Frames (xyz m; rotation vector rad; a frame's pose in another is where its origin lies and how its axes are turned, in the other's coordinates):
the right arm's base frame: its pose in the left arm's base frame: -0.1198 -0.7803 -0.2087 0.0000 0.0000 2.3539
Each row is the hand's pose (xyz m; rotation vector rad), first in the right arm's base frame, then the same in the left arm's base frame.
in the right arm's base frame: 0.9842 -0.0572 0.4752 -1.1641 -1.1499 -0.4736
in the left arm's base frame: -0.7736 -0.0424 0.2665 0.6731 -1.6590 1.3079
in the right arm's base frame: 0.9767 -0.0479 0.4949 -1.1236 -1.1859 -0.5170
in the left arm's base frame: -0.7749 -0.0543 0.2862 0.7202 -1.6191 1.2722
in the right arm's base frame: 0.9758 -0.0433 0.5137 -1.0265 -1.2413 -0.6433
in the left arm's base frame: -0.7775 -0.0582 0.3050 0.7967 -1.5081 1.1775
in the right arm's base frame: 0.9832 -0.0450 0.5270 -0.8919 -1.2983 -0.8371
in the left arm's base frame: -0.7815 -0.0517 0.3183 0.8743 -1.3490 1.0286
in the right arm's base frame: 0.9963 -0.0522 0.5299 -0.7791 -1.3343 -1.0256
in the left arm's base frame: -0.7857 -0.0374 0.3212 0.9186 -1.2123 0.8770
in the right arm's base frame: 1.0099 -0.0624 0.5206 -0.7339 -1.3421 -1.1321
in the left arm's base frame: -0.7880 -0.0205 0.3119 0.9236 -1.1503 0.7891
